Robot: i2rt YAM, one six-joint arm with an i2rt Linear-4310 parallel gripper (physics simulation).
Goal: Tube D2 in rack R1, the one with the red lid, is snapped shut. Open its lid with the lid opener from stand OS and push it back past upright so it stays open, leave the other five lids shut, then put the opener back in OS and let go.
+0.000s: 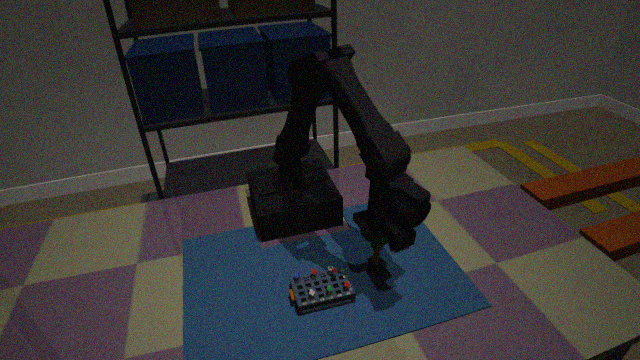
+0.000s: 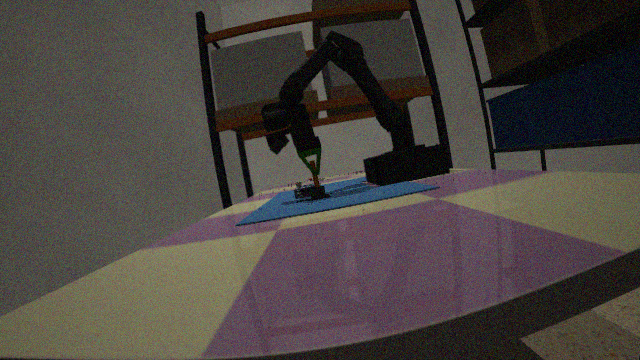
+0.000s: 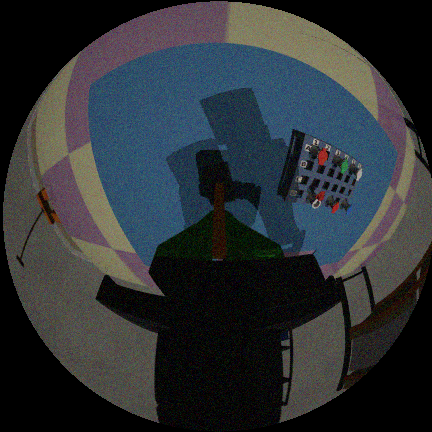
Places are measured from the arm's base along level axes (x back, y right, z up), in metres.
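Pixels of known places: gripper, fingertip midpoint: (image 1: 375, 248) (image 2: 316, 175) (image 3: 218, 216); arm's base at its link origin: (image 1: 292, 182) (image 2: 403, 151).
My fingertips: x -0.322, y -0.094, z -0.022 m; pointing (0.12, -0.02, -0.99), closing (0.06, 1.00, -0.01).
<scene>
Ahead of a thing's pixels: the offset from my fingertips to its top centre. "spot": to the spot under its first point. Level surfaces: height alone.
My gripper (image 1: 378, 243) (image 2: 314, 171) (image 3: 218, 216), with green fingers, is shut on the orange-brown lid opener {dx -0.007, dy +0.000, dz +0.043 m} (image 1: 377, 254) (image 2: 315, 181) (image 3: 219, 197). The opener points down and its lower end meets the dark stand OS {dx -0.007, dy +0.000, dz -0.033 m} (image 1: 378, 274) (image 3: 209, 170); whether it is fully seated is hard to tell. Rack R1 {dx -0.023, dy +0.150, dz -0.009 m} (image 1: 325, 303) (image 3: 290, 167) stands beside it on the mat. In row D, the red lid of D2 {dx -0.012, dy +0.111, dz -0.009 m} (image 1: 335, 270) (image 3: 320, 196) shows beside a pale ring {spot: dx -0.011, dy +0.115, dz -0.010 m} (image 1: 330, 269) (image 3: 316, 203), and looks open; its exact angle is unclear. The other five lids look shut.
The blue mat {dz -0.065 m} (image 1: 225, 310) (image 2: 410, 187) (image 3: 150, 100) lies under rack and stand. The other lids include a green one {dx -0.052, dy +0.140, dz -0.017 m} (image 1: 329, 288) (image 3: 345, 166) and a white one {dx -0.048, dy +0.178, dz -0.017 m} (image 1: 311, 292) (image 3: 359, 173). Dark arm shadows cross the mat. The arm's base (image 1: 300, 215) stands behind.
</scene>
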